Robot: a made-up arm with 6 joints. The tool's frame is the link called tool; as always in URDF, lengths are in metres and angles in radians. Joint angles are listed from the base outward. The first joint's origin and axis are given. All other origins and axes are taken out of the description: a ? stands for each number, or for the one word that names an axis. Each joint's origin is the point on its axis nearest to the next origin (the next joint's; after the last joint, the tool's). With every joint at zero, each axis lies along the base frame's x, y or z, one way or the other. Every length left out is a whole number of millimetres.
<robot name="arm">
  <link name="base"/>
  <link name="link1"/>
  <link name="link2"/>
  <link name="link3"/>
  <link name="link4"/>
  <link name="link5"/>
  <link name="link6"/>
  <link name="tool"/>
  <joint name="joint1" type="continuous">
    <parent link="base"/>
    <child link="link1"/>
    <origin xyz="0 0 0.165"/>
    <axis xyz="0 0 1"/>
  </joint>
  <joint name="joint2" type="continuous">
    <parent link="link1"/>
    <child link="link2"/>
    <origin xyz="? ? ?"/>
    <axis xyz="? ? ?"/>
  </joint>
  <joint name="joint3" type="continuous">
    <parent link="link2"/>
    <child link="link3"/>
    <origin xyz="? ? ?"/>
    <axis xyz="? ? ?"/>
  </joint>
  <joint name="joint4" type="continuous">
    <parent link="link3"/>
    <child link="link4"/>
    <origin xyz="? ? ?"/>
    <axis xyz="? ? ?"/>
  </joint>
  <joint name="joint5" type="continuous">
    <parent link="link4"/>
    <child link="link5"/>
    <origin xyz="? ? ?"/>
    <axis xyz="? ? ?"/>
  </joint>
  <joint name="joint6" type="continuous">
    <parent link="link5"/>
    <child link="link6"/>
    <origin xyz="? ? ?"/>
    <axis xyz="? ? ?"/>
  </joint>
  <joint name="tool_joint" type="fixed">
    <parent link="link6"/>
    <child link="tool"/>
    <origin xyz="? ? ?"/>
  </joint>
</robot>
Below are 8 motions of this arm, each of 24 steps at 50 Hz.
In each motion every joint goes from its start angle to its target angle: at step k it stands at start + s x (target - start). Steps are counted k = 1, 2, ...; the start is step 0. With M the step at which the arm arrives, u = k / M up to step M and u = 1 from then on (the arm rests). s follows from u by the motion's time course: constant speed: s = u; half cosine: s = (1 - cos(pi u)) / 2; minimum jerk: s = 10 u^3 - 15 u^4 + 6 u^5.
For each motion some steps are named. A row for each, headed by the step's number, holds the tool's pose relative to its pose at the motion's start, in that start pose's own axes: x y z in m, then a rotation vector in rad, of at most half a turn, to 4 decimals.
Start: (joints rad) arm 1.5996 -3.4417 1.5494 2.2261 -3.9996 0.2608
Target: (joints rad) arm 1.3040 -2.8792 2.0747 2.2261 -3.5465 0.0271
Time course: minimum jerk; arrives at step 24
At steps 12, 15, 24:
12: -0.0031 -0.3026 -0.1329 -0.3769 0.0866 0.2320
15: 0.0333 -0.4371 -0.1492 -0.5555 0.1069 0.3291
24: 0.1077 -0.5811 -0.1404 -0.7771 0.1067 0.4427

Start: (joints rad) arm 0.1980 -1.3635 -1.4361 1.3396 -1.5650 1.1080
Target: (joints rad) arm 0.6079 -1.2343 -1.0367 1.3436 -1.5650 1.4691
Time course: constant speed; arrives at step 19
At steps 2, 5, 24:
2: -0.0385 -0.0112 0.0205 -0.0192 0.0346 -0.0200
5: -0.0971 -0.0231 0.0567 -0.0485 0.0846 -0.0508
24: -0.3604 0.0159 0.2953 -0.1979 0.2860 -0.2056

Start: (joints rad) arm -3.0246 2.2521 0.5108 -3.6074 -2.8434 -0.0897
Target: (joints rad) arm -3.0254 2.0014 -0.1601 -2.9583 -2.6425 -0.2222
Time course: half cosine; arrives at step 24
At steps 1, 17, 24:
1: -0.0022 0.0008 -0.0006 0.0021 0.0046 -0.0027
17: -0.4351 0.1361 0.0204 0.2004 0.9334 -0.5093
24: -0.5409 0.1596 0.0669 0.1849 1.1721 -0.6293

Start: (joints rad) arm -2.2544 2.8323 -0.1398 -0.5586 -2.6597 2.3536
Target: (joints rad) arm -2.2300 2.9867 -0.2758 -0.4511 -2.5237 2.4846
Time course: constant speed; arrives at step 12
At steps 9, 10, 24:
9: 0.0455 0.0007 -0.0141 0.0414 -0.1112 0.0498
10: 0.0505 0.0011 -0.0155 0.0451 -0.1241 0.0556
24: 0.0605 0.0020 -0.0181 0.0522 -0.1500 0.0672

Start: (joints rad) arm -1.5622 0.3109 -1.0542 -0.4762 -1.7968 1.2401
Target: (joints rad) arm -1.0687 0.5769 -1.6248 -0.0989 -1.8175 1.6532
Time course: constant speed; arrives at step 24
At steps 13, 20, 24:
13: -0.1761 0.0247 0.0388 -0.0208 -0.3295 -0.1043
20: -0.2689 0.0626 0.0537 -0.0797 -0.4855 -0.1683
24: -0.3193 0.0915 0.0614 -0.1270 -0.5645 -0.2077

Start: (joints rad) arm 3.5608 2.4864 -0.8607 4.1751 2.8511 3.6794
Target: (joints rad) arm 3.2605 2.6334 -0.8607 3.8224 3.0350 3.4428
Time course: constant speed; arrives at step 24
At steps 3, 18, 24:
3: -0.0033 -0.0293 0.0112 -0.0619 -0.0162 0.0007
18: -0.0297 -0.1672 0.0799 -0.3516 -0.1015 0.0079
24: -0.0449 -0.2176 0.1127 -0.4573 -0.1361 0.0131

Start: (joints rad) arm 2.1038 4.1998 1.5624 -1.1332 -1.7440 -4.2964
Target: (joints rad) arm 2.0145 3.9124 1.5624 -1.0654 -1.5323 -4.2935
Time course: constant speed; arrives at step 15
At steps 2, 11, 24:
2: -0.0110 0.0200 0.0216 0.0083 0.0032 -0.0310
11: -0.0472 0.1188 0.1188 0.0323 0.0075 -0.1680
24: -0.0562 0.1671 0.1613 0.0360 0.0045 -0.2268

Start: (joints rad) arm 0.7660 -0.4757 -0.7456 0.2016 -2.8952 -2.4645
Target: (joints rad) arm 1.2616 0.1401 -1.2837 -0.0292 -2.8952 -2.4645
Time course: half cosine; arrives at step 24
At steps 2, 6, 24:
2: 0.0068 0.0030 0.0022 0.0064 -0.0048 -0.0010
6: 0.0577 0.0233 0.0215 0.0546 -0.0422 -0.0085
24: 0.3092 0.0564 0.2267 0.3346 -0.3155 -0.0752

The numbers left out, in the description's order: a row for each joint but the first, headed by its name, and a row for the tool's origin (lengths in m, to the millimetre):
joint2: xyz 0 0.041 0, axis 0 1 0
joint3: xyz 0 0 0.457, axis 0 1 0
joint4: xyz 0 0 0.673, axis 0 0 1
joint5: xyz 0 0 0, axis 0 1 0
joint6: xyz 0 0 0.145, axis 0 0 1
tool: xyz 0 0 0

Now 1 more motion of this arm.
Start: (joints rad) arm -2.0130 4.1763 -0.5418 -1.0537 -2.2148 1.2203
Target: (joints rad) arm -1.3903 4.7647 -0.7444 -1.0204 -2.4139 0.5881
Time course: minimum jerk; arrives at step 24
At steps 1, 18, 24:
1: 0.0001 0.0003 -0.0003 0.0001 0.0002 -0.0001
18: -0.1528 0.5123 -0.3169 0.1007 0.3562 -0.2017
24: -0.1967 0.5721 -0.3349 0.1082 0.4024 -0.2319

